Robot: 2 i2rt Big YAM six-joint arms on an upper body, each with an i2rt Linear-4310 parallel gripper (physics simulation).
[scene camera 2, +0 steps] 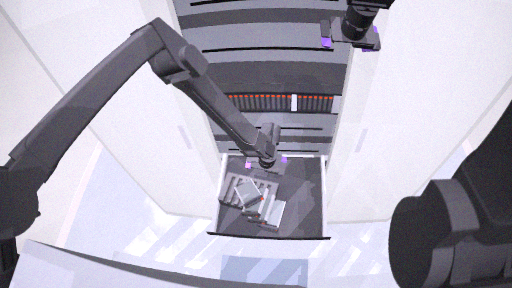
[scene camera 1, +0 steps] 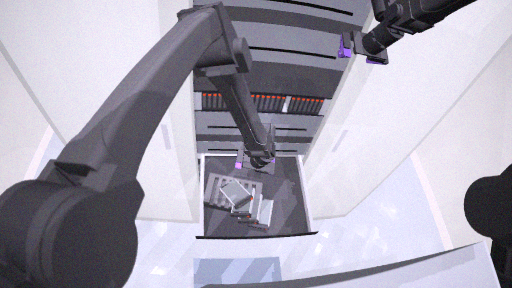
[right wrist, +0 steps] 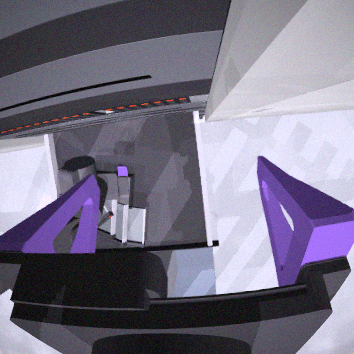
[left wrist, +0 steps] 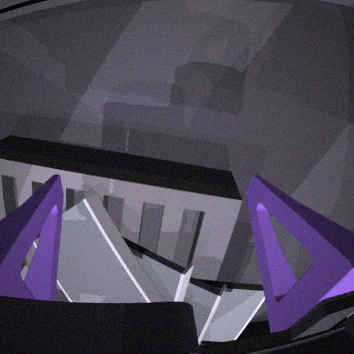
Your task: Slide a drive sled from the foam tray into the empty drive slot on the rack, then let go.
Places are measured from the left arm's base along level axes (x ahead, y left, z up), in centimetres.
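Pixels of known places: left gripper, fingertip midpoint: (scene camera 1: pixel 250 166) (right wrist: pixel 100 166) (left wrist: pixel 157 183); right gripper, fingertip midpoint: (scene camera 2: pixel 344 48) (scene camera 1: pixel 352 58) (right wrist: pixel 173 172).
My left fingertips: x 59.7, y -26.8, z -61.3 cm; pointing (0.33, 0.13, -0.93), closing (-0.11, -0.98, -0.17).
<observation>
Ahead of a thing's pixels: the offset from my left fingertips to its top centre. "pt": to the spot under its first point.
The grey slotted foam tray @[dx -8.3, dy +6.5, dz -5.8 cm] (scene camera 1: pixel 227 176) (left wrist: pixel 220 225) lies in an open drawer. One light grey drive sled (scene camera 1: pixel 236 193) (scene camera 2: pixel 248 192) (left wrist: pixel 95 255) lies askew on top of the tray. Another sled @[dx -17.6, dy -3.5, dz -4.4 cm] (scene camera 1: pixel 266 212) (scene camera 2: pixel 276 214) (right wrist: pixel 137 225) lies with others at the tray's right front. The empty drive slot (scene camera 1: pixel 285 104) (scene camera 2: pixel 294 102) is a pale gap in the rack's row of orange-tipped drives. My left gripper (scene camera 1: pixel 256 164) (scene camera 2: pixel 266 163) (left wrist: pixel 157 183) is open and empty above the tray's back edge. My right gripper (scene camera 1: pixel 361 56) (scene camera 2: pixel 348 46) (right wrist: pixel 173 172) is open and empty, high at the upper right, away from the sleds.
The drawer (scene camera 1: pixel 257 236) (scene camera 2: pixel 270 236) (right wrist: pixel 204 180) has white side walls and a dark front edge. The rack @[pt dx +10.7, dy -8.5, dz +52.1 cm] (scene camera 1: pixel 300 35) (scene camera 2: pixel 280 35) rises behind it, between two large white panels. My left forearm passes in front of part of the drive row in scene camera 1.
</observation>
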